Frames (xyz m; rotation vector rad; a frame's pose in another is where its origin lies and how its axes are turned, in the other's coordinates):
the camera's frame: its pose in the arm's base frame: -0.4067 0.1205 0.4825 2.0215 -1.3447 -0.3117
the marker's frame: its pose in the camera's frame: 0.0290 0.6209 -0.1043 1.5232 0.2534 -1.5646
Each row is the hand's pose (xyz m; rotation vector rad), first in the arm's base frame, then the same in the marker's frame.
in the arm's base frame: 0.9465 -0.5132 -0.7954 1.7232 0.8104 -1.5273
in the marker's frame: 0.6769 2.1814 1.0732 -0.9102 -1.9571 0.0582
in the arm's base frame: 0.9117 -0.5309 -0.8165 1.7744 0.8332 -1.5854
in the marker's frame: 0.6331 2.1884 1.0736 -0.8188 -1.9499 0.0765
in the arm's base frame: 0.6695 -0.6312 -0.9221 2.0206 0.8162 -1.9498
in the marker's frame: 0.3509 2.1979 1.0621 -0.3685 -1.9038 0.2745
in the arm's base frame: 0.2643 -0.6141 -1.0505 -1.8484 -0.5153 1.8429
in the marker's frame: -0.0463 2.0637 1.1344 0.3450 -1.6093 0.5514
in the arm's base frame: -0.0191 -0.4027 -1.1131 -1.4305 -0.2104 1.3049
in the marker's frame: -0.2527 1.8222 1.3017 0.9581 -1.0870 0.7089
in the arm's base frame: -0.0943 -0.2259 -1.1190 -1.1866 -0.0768 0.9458
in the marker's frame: -0.2666 1.6721 1.4209 1.2648 -0.6926 0.7348
